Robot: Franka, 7 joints.
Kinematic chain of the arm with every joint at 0, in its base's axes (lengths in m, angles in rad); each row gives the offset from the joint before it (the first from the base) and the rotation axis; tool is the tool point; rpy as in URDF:
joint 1: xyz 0 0 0.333 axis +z
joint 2: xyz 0 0 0 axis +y
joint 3: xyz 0 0 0.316 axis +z
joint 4: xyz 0.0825 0 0 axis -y
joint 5: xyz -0.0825 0 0.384 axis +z
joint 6: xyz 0 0 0 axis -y
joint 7: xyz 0.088 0 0 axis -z
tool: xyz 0 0 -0.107 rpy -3.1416 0 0
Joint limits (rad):
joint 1: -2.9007..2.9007
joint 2: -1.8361..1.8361
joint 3: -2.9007..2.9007
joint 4: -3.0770..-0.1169
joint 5: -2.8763..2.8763
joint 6: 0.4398..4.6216
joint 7: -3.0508..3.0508
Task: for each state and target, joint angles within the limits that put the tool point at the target. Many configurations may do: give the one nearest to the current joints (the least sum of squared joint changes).
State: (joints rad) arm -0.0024 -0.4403 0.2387 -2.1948 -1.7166 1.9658 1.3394
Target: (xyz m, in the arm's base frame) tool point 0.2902 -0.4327 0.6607
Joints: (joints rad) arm -0.4714 -0.2690 -0.3286 -1.9965 -1.7472 1.9107 1.3394
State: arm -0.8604 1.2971 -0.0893 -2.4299 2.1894 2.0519 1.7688
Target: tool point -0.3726 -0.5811 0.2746
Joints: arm -1.4533 0.7688 -0.8623 -1.7655 2.2846 2.0937 1.7688
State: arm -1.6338 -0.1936 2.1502 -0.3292 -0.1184 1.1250 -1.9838
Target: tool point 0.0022 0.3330 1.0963
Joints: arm -1.2225 -0.2740 2.2822 -0.1700 -0.0683 1.9803 -1.9838
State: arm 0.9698 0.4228 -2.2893 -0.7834 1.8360 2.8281 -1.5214
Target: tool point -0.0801 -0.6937 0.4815
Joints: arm 0.9820 -0.4465 -2.4720 -1.5225 1.9124 2.9156 -1.5214
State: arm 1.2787 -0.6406 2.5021 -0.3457 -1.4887 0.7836 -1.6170
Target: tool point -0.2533 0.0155 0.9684
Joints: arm 0.9765 -0.1623 2.3134 -0.4599 -1.4141 0.5567 -1.6170
